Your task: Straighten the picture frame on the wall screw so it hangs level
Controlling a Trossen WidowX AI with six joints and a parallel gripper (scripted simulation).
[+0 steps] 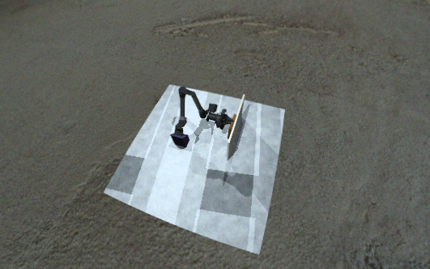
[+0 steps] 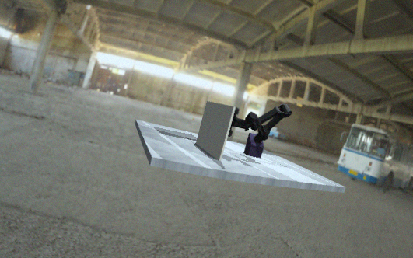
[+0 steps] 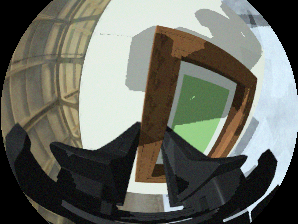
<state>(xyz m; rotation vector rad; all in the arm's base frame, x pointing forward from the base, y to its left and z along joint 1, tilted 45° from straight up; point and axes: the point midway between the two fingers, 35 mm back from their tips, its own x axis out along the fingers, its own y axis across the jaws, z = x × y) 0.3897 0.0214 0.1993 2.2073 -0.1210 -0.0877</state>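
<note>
My gripper tip is 1 cm to the left of the picture frame and 5 cm above it. The rest, counted from my gripper tip: wall panel 2 cm ahead, 6 cm below.
</note>
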